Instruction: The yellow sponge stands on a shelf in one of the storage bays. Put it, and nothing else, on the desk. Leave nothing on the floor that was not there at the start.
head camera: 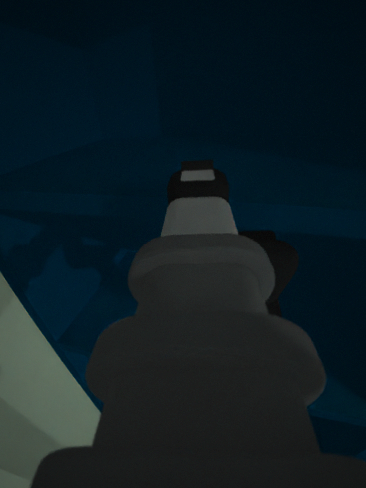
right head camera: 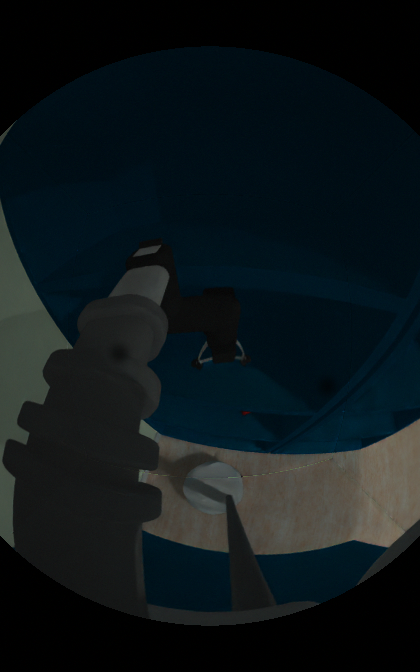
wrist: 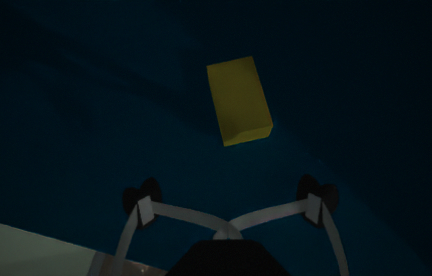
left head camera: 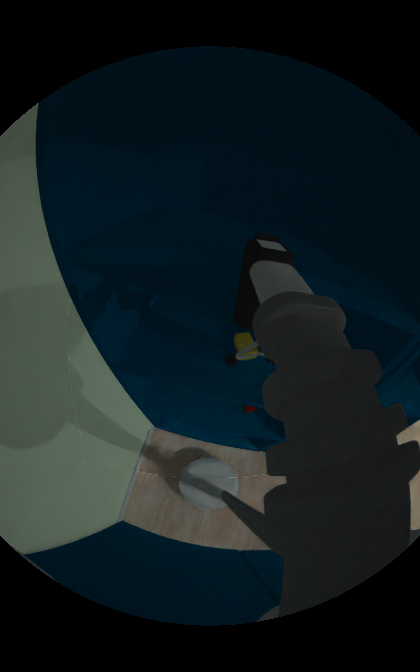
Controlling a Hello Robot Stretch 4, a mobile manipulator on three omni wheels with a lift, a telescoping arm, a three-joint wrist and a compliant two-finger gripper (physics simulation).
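Frame: origin at the robot's base, x ahead, y left, z up, level; millimetres.
Seen in the pictures: gripper, fingertip midpoint: [wrist: 228, 192].
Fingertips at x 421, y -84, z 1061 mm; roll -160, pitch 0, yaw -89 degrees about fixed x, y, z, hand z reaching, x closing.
Observation:
A point is followed by its place in that frame.
The yellow sponge [left head camera: 244, 343] [wrist: 240, 100] {y -99, x 539, z 1009 mm} is on a dark blue shelf surface [wrist: 100, 150] {y 93, x 488, z 964 mm}. In the wrist view it lies beyond the fingertips, a little right of the middle, slightly turned, with a gap between it and the fingers. In the left head view it shows partly behind a finger. My gripper [left head camera: 250, 359] [right head camera: 221, 362] [wrist: 228, 192] {y -84, x 421, z 1061 mm} is open, with its two pads wide apart and nothing between them. The sponge does not show in the right head view. The desk does not show in a way I can make out.
A small red thing [left head camera: 250, 408] [right head camera: 245, 413] is near the blue bay's front edge. A pale wall [left head camera: 30, 375] [wrist: 30, 252] {y 501, x 312, z 483 mm} stands at the left. A round grey disc [left head camera: 209, 483] [right head camera: 213, 487] is on the wooden floor [left head camera: 240, 532] [right head camera: 300, 500] before the bay.

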